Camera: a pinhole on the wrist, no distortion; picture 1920 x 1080 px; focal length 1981.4 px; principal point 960.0 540.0 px. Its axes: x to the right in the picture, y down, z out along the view. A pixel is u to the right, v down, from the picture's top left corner.
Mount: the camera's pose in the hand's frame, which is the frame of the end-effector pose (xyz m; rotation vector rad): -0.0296 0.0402 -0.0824 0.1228 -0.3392 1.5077
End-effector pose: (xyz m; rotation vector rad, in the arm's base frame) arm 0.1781 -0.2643 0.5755 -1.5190 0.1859 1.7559
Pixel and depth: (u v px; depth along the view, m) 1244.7 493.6 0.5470
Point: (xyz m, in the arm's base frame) -0.1528 -0.0134 0.7992
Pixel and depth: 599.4 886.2 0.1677
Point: 0.1488 -0.2422 0.6799
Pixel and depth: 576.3 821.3 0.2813
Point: 0.1063 -0.1607 0.7516
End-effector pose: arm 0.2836 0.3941 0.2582 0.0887 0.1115 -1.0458
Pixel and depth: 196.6 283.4 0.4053
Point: 0.0783 0.2810 0.5188
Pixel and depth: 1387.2 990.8 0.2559
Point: 0.2514 0.4894 0.4422
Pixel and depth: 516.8 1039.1 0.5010
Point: 0.0114 0.4465 0.6245
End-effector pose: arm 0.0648 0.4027 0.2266 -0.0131 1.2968 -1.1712
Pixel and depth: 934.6 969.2 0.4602
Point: 0.2889 0.2936 0.5407
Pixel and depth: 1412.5 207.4 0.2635
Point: 0.2214 0.3163 0.2985
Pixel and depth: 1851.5 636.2 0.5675
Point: 0.5559 0.2441 0.4347
